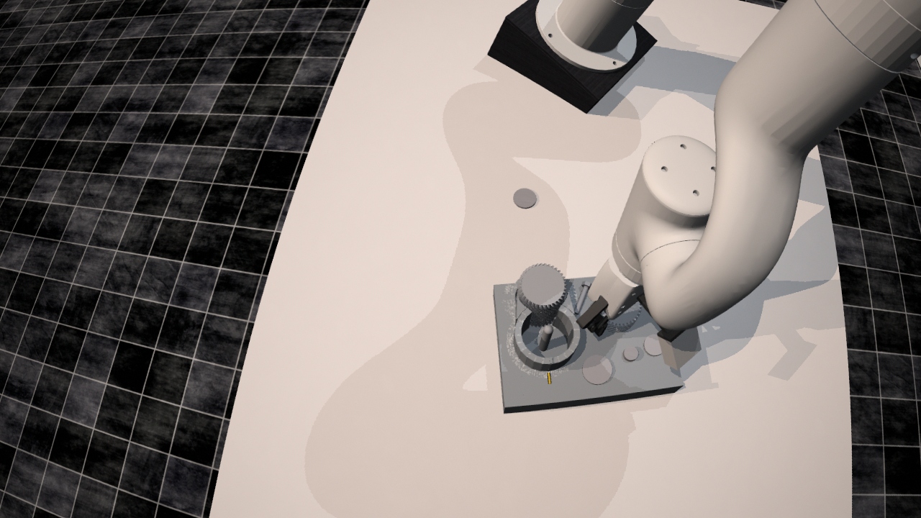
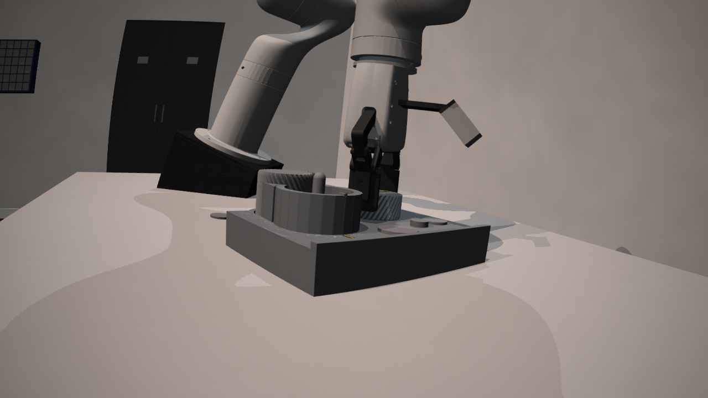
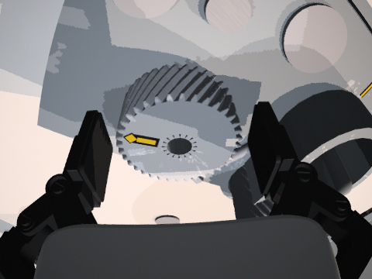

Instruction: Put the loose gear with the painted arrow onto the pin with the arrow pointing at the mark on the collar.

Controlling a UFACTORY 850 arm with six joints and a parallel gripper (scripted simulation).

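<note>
My gripper is now 10 mm above the gear. The rest, counted from my hand: small bolt (10 mm behind, 50 mm to the right, 20 mm below); then small disc (160 mm behind, 160 mm to the right, 60 mm below).
</note>
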